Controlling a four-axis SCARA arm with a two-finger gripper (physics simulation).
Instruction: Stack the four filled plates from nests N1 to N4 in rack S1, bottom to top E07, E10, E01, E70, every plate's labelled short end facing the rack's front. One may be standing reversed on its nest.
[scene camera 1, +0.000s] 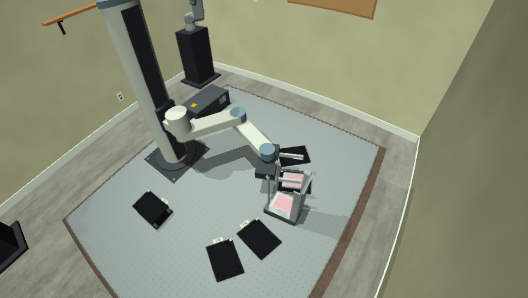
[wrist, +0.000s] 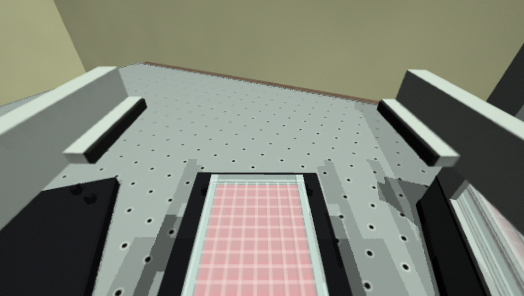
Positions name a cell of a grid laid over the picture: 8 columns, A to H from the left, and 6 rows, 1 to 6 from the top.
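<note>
Visible: the gripper (wrist: E2), with a black nest (wrist: A5) and a pink-filled plate (wrist: D5). Also visible: a black nest (scene camera 1: D6).
</note>
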